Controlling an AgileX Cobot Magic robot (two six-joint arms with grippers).
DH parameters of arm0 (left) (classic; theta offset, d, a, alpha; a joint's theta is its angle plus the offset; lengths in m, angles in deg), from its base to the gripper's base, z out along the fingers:
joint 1: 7.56 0.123 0 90
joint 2: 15.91 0 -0.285 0
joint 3: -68.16 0 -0.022 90
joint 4: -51.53 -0.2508 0 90
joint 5: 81.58 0 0.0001 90
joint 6: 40.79 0.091 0 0
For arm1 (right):
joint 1: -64.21 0.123 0 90
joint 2: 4.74 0 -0.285 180
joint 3: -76.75 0 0.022 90
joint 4: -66.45 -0.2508 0 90
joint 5: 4.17 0 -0.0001 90
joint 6: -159.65 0.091 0 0
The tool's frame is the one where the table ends.
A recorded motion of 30 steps. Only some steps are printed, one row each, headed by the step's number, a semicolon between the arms.
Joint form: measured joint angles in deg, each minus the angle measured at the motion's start. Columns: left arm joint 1, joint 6, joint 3, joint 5, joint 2, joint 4; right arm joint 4, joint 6, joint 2, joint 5, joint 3, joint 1.
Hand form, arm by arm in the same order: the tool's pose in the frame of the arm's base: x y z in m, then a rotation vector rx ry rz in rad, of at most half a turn. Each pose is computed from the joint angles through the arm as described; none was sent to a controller.
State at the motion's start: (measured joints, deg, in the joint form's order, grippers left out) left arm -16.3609 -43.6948 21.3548 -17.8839 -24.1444 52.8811; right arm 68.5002 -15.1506 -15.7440 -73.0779 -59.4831 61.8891
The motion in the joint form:
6: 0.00 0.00 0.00 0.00 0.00 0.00; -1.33 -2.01 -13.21 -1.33 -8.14 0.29
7: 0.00 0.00 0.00 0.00 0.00 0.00; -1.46 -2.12 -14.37 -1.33 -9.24 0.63
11: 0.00 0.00 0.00 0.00 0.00 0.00; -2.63 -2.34 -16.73 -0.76 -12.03 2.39
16: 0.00 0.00 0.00 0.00 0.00 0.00; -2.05 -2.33 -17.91 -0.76 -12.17 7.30
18: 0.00 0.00 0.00 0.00 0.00 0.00; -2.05 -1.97 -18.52 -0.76 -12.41 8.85
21: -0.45 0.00 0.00 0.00 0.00 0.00; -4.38 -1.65 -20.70 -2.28 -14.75 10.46
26: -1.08 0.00 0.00 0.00 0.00 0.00; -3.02 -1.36 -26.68 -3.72 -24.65 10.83
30: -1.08 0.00 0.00 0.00 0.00 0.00; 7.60 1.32 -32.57 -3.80 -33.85 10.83
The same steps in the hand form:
6: -0.0096 -0.0005 0.2817 0.1089 2.0728 -0.1536; 0.0154 -0.0016 0.3263 0.1048 2.2678 -0.0050
7: -0.0096 -0.0005 0.2817 0.1089 2.0728 -0.1536; 0.0179 -0.0014 0.3312 0.0957 2.2693 -0.0001
11: -0.0096 -0.0005 0.2817 0.1089 2.0728 -0.1536; 0.0231 0.0009 0.3445 0.0538 2.2535 0.0400
16: -0.0096 -0.0005 0.2817 0.1089 2.0728 -0.1536; 0.0274 0.0024 0.3446 -0.0418 2.2727 0.0722
18: -0.0096 -0.0005 0.2817 0.1089 2.0728 -0.1536; 0.0293 0.0034 0.3455 -0.0656 2.2791 0.0893
21: -0.0096 -0.0004 0.2817 0.1170 2.0726 -0.1584; 0.0323 0.0082 0.3538 -0.0970 2.3043 0.1557
26: -0.0096 -0.0003 0.2817 0.1285 2.0723 -0.1651; 0.0418 0.0077 0.3951 -0.0951 2.2604 0.1358
30: -0.0096 -0.0003 0.2817 0.1285 2.0723 -0.1651; 0.0562 -0.0063 0.4335 -0.0034 2.1898 -0.0573

